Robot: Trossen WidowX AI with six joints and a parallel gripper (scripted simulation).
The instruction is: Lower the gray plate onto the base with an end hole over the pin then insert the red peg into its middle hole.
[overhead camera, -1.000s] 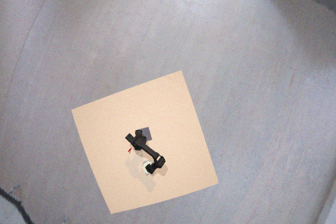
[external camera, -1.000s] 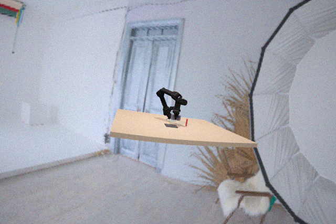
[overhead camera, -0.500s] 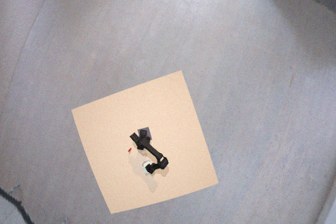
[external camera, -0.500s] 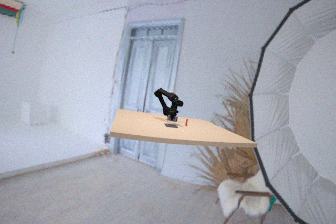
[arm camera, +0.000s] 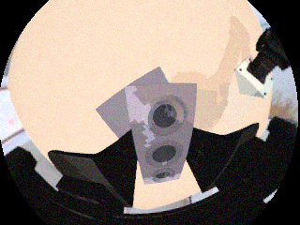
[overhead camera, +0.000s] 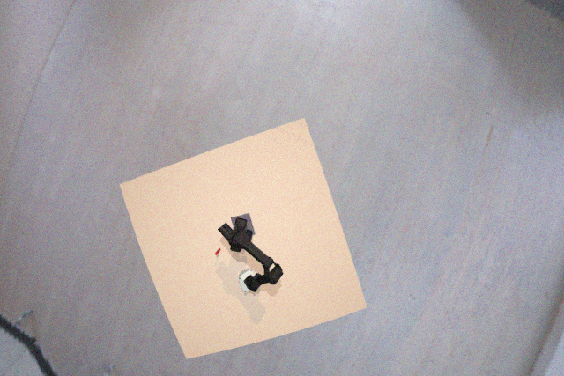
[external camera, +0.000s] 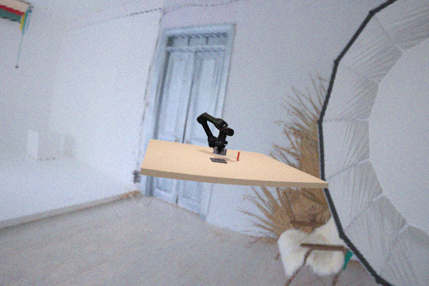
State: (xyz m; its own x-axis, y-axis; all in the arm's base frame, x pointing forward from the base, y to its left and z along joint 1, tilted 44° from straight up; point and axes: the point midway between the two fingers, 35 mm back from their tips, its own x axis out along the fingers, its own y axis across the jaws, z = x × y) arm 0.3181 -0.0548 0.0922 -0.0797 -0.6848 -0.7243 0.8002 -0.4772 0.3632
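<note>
My gripper tip is now 2 cm short of the base, 1 cm to the right of it and 5 cm above it. Also, from my gripper tip: gray plate (3 cm above); red peg (6 cm behind, 20 cm to the left, 2 cm below).
</note>
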